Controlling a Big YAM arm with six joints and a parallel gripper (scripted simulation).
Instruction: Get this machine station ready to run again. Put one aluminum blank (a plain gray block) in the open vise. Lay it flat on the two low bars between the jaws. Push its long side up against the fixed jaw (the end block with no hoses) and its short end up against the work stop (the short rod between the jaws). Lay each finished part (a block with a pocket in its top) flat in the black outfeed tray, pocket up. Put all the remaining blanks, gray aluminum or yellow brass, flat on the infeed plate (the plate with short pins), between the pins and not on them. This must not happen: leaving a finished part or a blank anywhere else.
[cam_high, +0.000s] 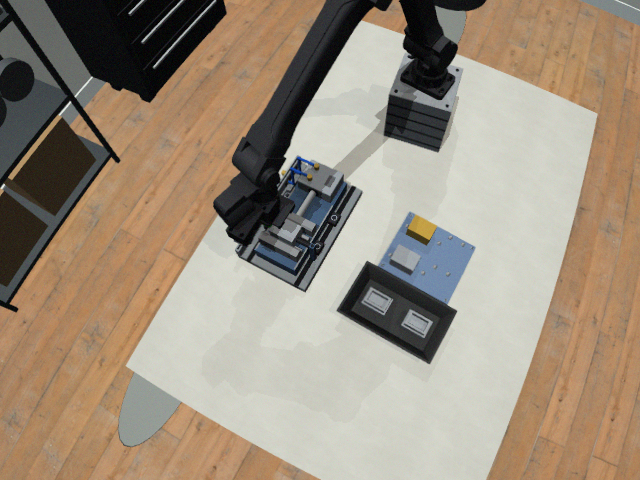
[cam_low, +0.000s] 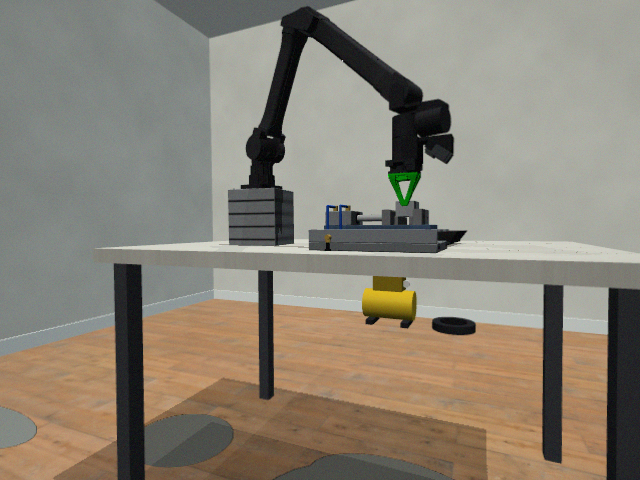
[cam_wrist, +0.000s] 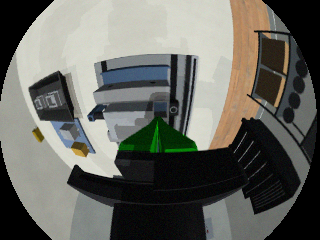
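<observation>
The hose-end block lies 170 mm behind my hand, 30 mm below it and 20 mm to the left of it. From my hand the other things lie so: yellow brass blank (280 mm to the left, 220 mm behind, 90 mm below).
</observation>
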